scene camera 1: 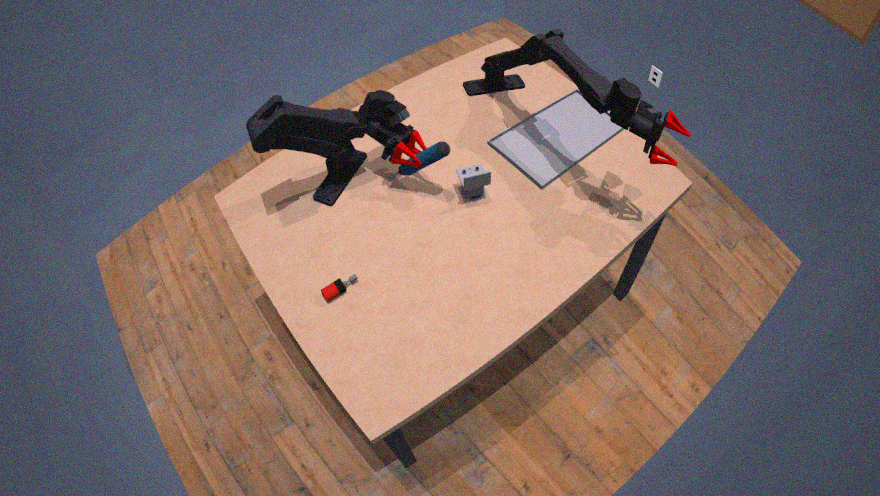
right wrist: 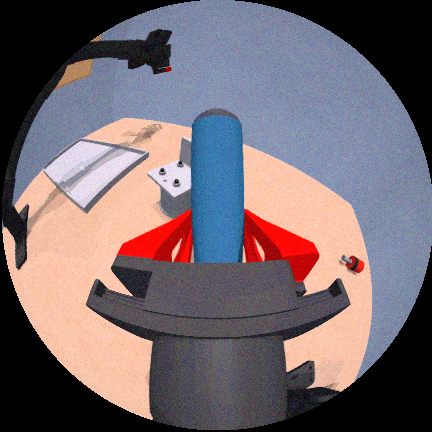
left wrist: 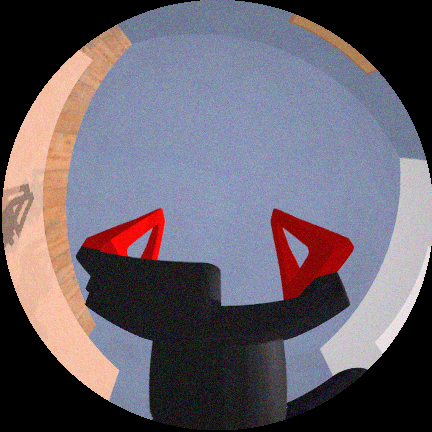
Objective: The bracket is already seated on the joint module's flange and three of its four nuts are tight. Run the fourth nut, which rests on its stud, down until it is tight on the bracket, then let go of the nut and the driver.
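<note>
The bracket is a light grey angle plate on the dark grey joint module, standing on the table. Three dark nuts or stud ends show on its flat face in the right wrist view; the driver covers part of the bracket there, and which nut is loose cannot be told. My right gripper is shut on the blue handle of the driver, tilted above the table beside the bracket; its working tip is hidden. My left gripper is open and empty, far from the bracket.
A red and black tool with a grey tip lies near the table edge at the lower left in scene camera 1. A flat pale tray with a dark rim lies between the bracket and the left arm.
</note>
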